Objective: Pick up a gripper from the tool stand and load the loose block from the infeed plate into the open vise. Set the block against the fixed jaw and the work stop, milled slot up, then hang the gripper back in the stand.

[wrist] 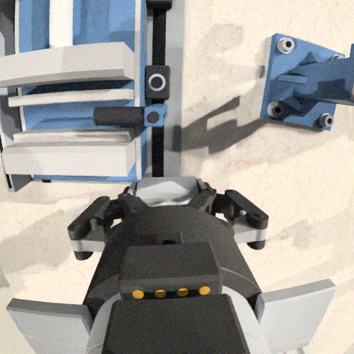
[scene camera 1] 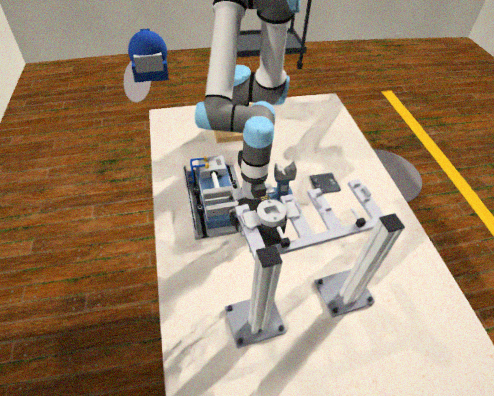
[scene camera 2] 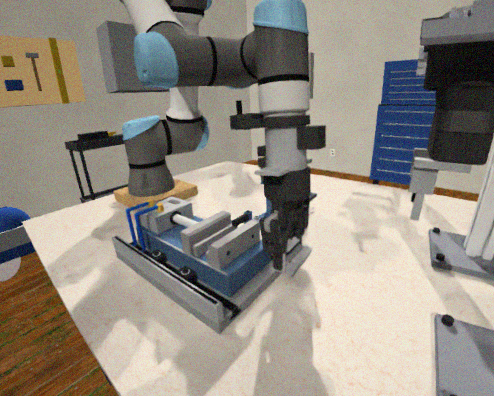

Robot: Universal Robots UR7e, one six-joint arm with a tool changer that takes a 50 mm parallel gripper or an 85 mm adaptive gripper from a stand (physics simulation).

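Observation:
My adaptive gripper points down just past the fixed-jaw end of the vise, shut on the grey block. The block is outside the vise, near base height in scene camera 2; its slot cannot be made out. The vise stands open: fixed jaw nearest the gripper, moving jaw beyond. The work stop, a black rod, reaches between the jaws from the right rail. The dark infeed plate bears no block. The tool stand hides the fingers in scene camera 1.
Another gripper hangs in the tool stand. A blue pedestal with a grey forked head stands right of the vise. Clamps hold the vise along its rail. Two stand posts rise at the front.

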